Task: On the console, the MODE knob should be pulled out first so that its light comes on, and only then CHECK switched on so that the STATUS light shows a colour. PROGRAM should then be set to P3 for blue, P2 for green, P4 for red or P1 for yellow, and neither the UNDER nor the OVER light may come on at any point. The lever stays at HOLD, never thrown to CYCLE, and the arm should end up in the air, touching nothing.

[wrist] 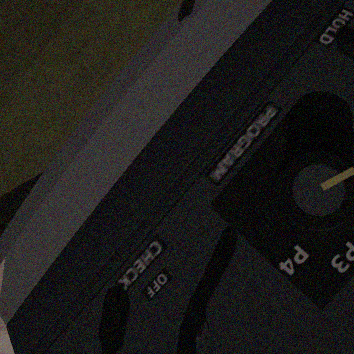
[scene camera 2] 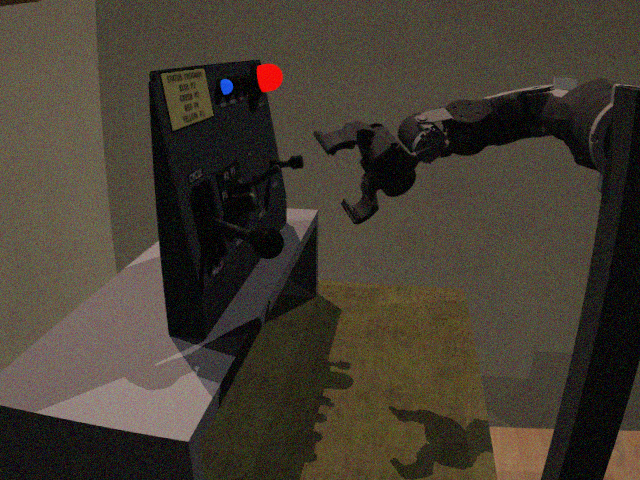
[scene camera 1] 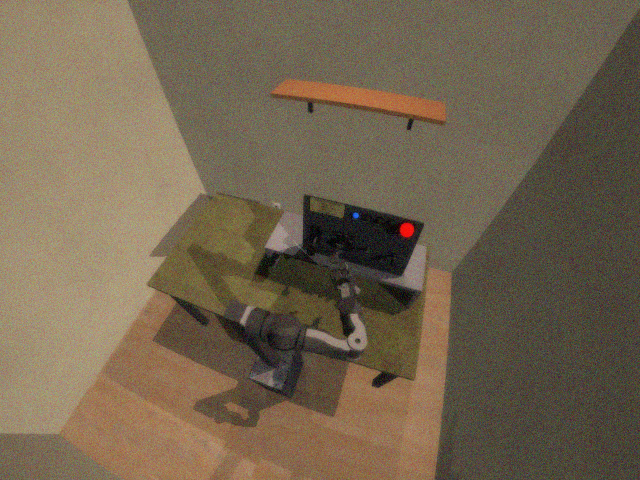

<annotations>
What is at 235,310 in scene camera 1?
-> A dark post.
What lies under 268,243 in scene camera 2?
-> A lever.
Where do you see a pale shelf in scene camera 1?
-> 287,238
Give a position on a pale shelf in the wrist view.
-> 160,75
</annotations>
